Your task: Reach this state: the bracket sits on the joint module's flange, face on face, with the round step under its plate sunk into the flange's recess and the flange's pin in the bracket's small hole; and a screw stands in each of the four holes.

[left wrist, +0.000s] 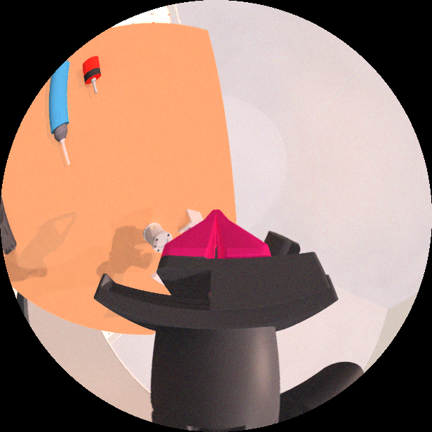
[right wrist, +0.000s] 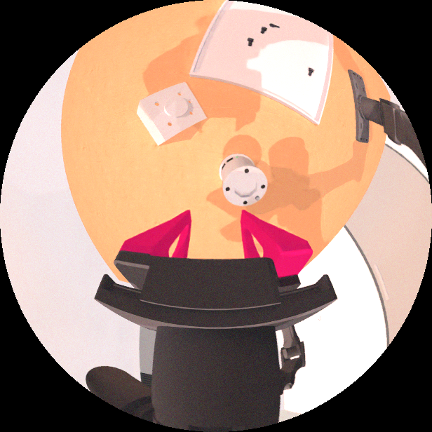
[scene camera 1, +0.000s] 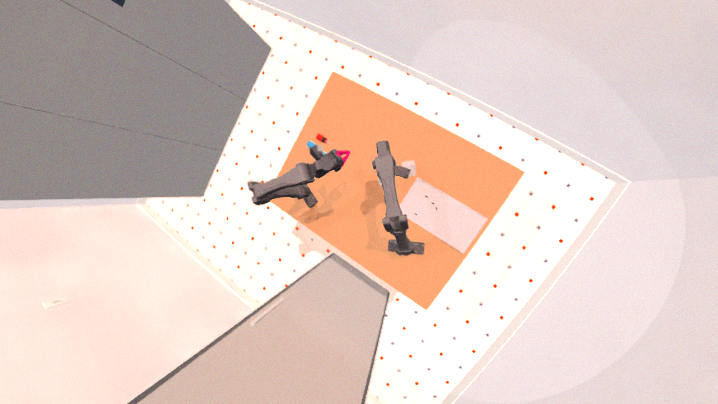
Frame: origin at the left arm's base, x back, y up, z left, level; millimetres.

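Where they show: left gripper, between the fingertips: [scene camera 1: 349,151]; left arm's base, origin of its link: [scene camera 1: 305,192].
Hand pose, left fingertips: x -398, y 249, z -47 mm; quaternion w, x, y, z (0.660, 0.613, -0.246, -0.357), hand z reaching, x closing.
Things, the pixels of their top centre, and the offset from my left fingertips. "*": a spot on its surface instead. Level surfaces: height alone.
- white bracket, centre of its top: [scene camera 1: 408,168] dx -189, dy -204, dz -200 mm
- tray, centre of its top: [scene camera 1: 440,214] dx -187, dy -233, dz -501 mm
- blue tool, a spot on its surface: [scene camera 1: 310,144] * dx +195, dy -210, dz +252 mm
- black tool, centre of its top: [scene camera 1: 323,139] dx +114, dy -215, dz +228 mm
- orange mat, height of its surface: dy -249 mm
The white bracket [scene camera 1: 409,166] [left wrist: 191,219] [right wrist: 182,120] lies on the orange mat, its round step and holes facing up in the right wrist view. The joint module [left wrist: 155,234] [right wrist: 245,186] stands upright beside it, apart, its flange facing up with dark screw holes around a recess. Several black screws [scene camera 1: 432,203] [right wrist: 250,42] lie loose on the tray [scene camera 1: 461,226] [right wrist: 225,52]. My right gripper [right wrist: 215,215] is partly open and empty, its fingertips just below the module in its wrist view. My left gripper [scene camera 1: 345,155] [left wrist: 215,215] is shut and empty, away from the parts.
A blue tool [scene camera 1: 310,144] [left wrist: 60,97] with a thin tip and a short red and black tool [scene camera 1: 321,138] [left wrist: 92,70] lie on the orange mat [scene camera 1: 451,145] near the left arm. The right arm [scene camera 1: 390,193] hides the module in the scene view.
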